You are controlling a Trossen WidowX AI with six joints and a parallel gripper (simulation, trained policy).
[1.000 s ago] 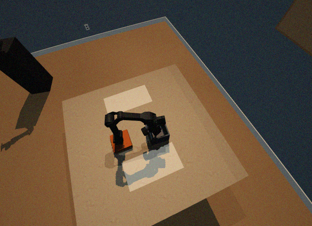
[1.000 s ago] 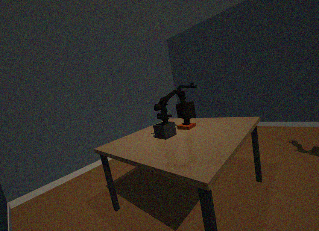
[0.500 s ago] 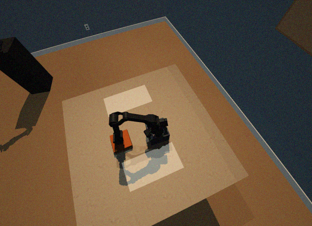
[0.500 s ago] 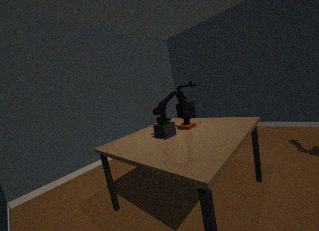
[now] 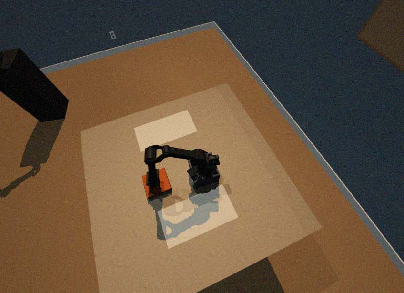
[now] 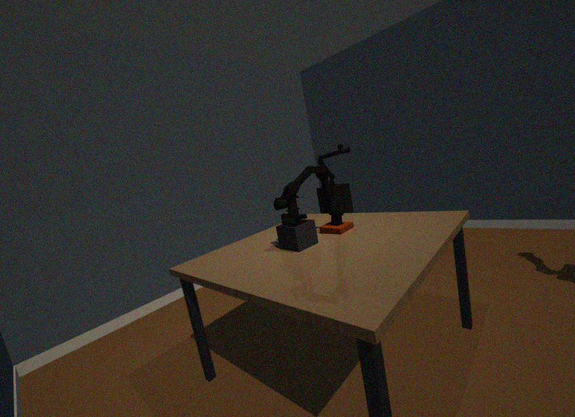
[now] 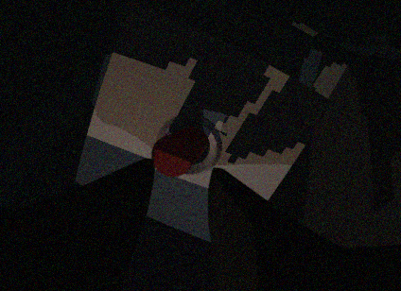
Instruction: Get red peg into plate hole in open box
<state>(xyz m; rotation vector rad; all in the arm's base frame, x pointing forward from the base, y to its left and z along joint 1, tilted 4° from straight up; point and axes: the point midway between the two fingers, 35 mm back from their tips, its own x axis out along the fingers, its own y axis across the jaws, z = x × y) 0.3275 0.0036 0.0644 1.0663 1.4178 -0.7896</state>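
The plate lies 3 cm below my gripper tip and 1 cm to the right of it. From my gripper tip the other things lie so: red peg (3 cm below).
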